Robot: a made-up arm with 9 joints. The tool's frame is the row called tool.
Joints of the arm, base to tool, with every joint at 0 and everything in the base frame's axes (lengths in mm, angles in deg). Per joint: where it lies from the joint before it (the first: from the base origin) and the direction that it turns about. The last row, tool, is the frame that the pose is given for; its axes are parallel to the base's.
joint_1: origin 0 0 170 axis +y
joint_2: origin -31 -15 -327 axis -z
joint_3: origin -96 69 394 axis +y
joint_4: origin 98 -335 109 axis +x
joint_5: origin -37 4 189 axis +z
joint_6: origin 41 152 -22 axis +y
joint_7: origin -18 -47 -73 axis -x
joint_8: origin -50 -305 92 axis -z
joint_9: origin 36 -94 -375 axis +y
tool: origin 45 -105 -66
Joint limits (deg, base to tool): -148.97..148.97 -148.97..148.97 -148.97..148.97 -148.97..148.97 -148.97..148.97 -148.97..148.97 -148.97..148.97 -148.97..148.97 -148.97..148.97
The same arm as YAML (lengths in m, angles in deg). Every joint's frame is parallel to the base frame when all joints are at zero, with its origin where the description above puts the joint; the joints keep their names.
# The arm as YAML. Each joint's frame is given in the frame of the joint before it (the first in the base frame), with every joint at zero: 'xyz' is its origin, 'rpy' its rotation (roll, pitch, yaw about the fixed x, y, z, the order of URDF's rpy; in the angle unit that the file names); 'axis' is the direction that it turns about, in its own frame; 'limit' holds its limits. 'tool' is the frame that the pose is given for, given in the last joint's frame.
units:
  length: m
  angle: deg
joints:
  - name: joint_1
    type: revolute
    origin:
      xyz: [0.0, 0.0, 0.17]
      rpy: [0.0, 0.0, 0.0]
    axis: "+y"
    limit:
      lower: -148.97
      upper: 148.97
  - name: joint_2
    type: revolute
    origin:
      xyz: [-0.031, -0.015, -0.327]
      rpy: [0.0, 0.0, 0.0]
    axis: "-z"
    limit:
      lower: -148.97
      upper: 148.97
  - name: joint_3
    type: revolute
    origin:
      xyz: [-0.096, 0.069, 0.394]
      rpy: [0.0, 0.0, 0.0]
    axis: "+y"
    limit:
      lower: -148.97
      upper: 148.97
  - name: joint_4
    type: revolute
    origin:
      xyz: [0.098, -0.335, 0.109]
      rpy: [0.0, 0.0, 0.0]
    axis: "+x"
    limit:
      lower: -148.97
      upper: 148.97
  - name: joint_5
    type: revolute
    origin:
      xyz: [-0.037, 0.004, 0.189]
      rpy: [0.0, 0.0, 0.0]
    axis: "+z"
    limit:
      lower: -148.97
      upper: 148.97
  - name: joint_6
    type: revolute
    origin:
      xyz: [0.041, 0.152, -0.022]
      rpy: [0.0, 0.0, 0.0]
    axis: "+y"
    limit:
      lower: -148.97
      upper: 148.97
  - name: joint_7
    type: revolute
    origin:
      xyz: [-0.018, -0.047, -0.073]
      rpy: [0.0, 0.0, 0.0]
    axis: "-x"
    limit:
      lower: -148.97
      upper: 148.97
  - name: joint_8
    type: revolute
    origin:
      xyz: [-0.05, -0.305, 0.092]
      rpy: [0.0, 0.0, 0.0]
    axis: "-z"
    limit:
      lower: -148.97
      upper: 148.97
  - name: joint_9
    type: revolute
    origin:
      xyz: [0.036, -0.094, -0.375]
      rpy: [0.0, 0.0, 0.0]
    axis: "+y"
    limit:
      lower: -148.97
      upper: 148.97
tool:
  origin:
    xyz: [0.045, -0.105, -0.066]
    rpy: [0.0, 0.0, 0.0]

